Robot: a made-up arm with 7 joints. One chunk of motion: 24 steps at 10 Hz.
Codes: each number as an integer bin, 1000 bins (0 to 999) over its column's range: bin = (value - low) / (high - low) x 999, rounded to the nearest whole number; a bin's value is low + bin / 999 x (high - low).
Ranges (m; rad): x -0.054..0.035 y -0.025..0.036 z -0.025..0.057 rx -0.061..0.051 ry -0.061..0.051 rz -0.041..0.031
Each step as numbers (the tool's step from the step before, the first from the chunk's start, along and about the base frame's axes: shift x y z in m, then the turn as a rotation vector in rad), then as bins.
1 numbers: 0.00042 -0.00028 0.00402 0.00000 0.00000 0.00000
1 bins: 611 405 354 544 544 569
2 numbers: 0.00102 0.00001 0.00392 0.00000 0.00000 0.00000
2 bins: 618 410 352 544 544 569
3 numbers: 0.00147 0.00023 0.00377 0.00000 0.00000 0.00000
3 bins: 623 413 351 544 544 569
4 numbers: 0.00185 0.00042 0.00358 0.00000 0.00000 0.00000
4 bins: 627 416 348 544 544 569
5 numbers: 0.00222 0.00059 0.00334 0.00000 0.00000 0.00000
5 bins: 631 419 345 544 544 569
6 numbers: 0.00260 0.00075 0.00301 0.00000 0.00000 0.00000
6 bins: 635 422 341 544 544 569
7 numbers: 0.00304 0.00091 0.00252 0.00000 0.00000 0.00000
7 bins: 640 424 335 544 544 569
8 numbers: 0.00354 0.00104 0.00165 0.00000 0.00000 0.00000
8 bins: 646 426 325 544 544 569
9 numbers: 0.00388 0.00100 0.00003 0.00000 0.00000 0.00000
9 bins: 650 426 305 544 544 569
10 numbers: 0.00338 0.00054 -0.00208 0.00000 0.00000 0.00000
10 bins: 644 418 279 544 544 569
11 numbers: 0.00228 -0.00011 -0.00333 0.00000 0.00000 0.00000
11 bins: 632 408 264 544 544 569
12 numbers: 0.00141 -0.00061 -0.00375 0.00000 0.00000 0.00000
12 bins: 622 399 259 544 544 569
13 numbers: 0.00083 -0.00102 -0.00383 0.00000 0.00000 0.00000
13 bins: 615 393 258 544 544 569
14 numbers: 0.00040 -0.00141 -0.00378 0.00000 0.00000 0.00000
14 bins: 611 386 259 544 544 569
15 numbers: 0.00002 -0.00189 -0.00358 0.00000 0.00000 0.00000
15 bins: 606 378 261 544 544 569
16 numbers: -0.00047 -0.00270 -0.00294 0.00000 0.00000 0.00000
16 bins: 601 365 269 544 544 569
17 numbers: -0.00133 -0.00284 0.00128 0.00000 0.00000 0.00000
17 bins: 591 363 320 544 544 569
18 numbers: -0.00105 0.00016 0.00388 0.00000 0.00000 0.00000
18 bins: 594 412 352 544 544 569
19 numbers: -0.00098 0.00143 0.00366 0.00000 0.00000 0.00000
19 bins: 595 433 349 544 544 569
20 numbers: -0.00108 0.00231 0.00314 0.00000 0.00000 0.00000
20 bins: 594 447 343 544 544 569
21 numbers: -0.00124 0.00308 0.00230 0.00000 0.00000 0.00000
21 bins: 592 460 333 544 544 569
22 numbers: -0.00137 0.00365 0.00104 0.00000 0.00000 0.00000
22 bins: 591 469 317 544 544 569
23 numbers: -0.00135 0.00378 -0.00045 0.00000 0.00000 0.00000
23 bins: 591 471 299 544 544 569
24 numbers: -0.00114 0.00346 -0.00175 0.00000 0.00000 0.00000
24 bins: 593 466 283 544 544 569
